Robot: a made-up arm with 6 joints.
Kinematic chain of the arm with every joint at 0, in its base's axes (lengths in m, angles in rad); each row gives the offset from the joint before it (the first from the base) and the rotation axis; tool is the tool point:
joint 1: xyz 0 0 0.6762 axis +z
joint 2: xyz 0.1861 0 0 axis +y
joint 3: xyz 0 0 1.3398 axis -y
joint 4: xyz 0 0 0.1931 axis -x
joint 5: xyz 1.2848 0 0 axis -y
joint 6: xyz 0.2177 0 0 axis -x
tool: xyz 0 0 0
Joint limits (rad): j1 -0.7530..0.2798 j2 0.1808..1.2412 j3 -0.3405..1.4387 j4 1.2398..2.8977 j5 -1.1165..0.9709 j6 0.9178..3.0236
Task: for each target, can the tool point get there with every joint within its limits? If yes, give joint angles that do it. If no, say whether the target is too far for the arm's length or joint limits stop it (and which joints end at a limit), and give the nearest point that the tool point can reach.
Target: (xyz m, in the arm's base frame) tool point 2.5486 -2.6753 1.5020
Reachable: no: too far | nearest point 2.1160 -2.0460 1.3711 | short by 0.775 m
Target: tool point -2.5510 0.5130 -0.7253
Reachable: no: joint limits stop it (at a limit: joint 1, joint 2, joint 3, joint 4, joint 5) | nearest point 1.0929 -0.9648 -0.2980 | short by 3.955 m
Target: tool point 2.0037 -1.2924 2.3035
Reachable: yes | joints -0.5830 0.6398 0.9181 2.6575 0.2411 1.8104
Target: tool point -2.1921 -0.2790 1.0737
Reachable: no: joint limits stop it (at a limit: joint 1, joint 2, joint 3, joint 5) | nearest point 0.2991 -0.4952 3.4029 | short by 3.417 m
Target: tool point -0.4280 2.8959 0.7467
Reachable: no: joint limits stop it (at a limit: joint 1, joint 3, joint 5) | nearest point 1.6619 0.6486 1.2304 | short by 3.107 m
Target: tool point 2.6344 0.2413 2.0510
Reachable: yes | joints 0.1074 0.8965 1.0952 2.4905 -0.3280 1.2298
